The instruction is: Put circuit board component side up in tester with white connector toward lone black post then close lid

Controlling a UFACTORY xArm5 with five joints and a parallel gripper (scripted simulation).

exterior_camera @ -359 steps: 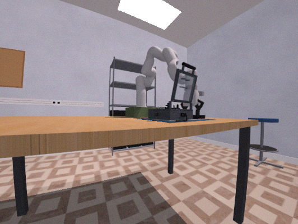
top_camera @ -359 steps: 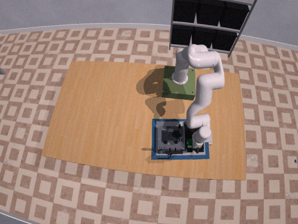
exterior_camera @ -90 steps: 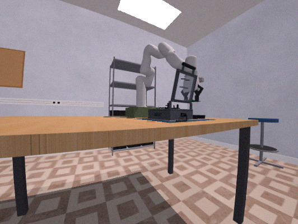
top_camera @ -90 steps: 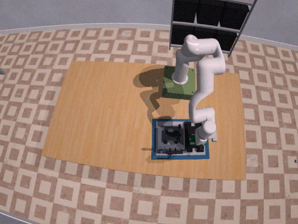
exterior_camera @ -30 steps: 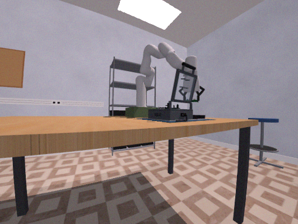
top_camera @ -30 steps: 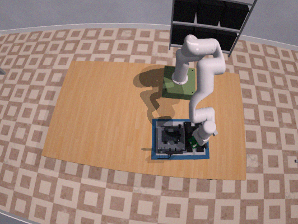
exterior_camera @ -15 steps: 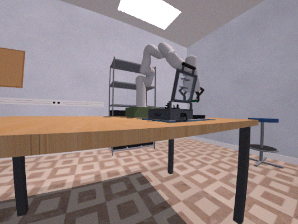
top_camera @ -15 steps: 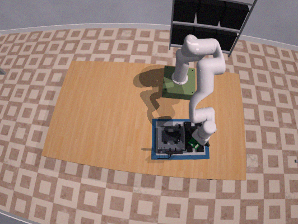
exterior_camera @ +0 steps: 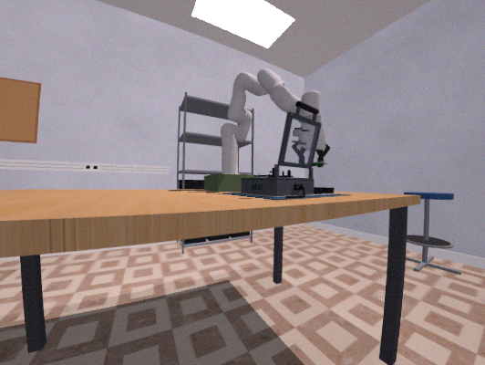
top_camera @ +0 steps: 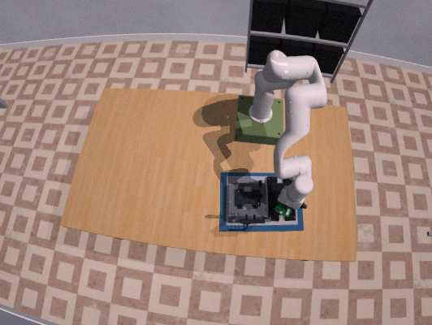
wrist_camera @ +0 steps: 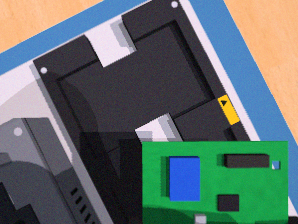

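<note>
The green circuit board lies right at my hand. The rest, counted from my hand: tester lid 10 cm ahead, 16 cm to the right, 6 cm above; tester 13 cm to the right, 1 cm below.
</note>
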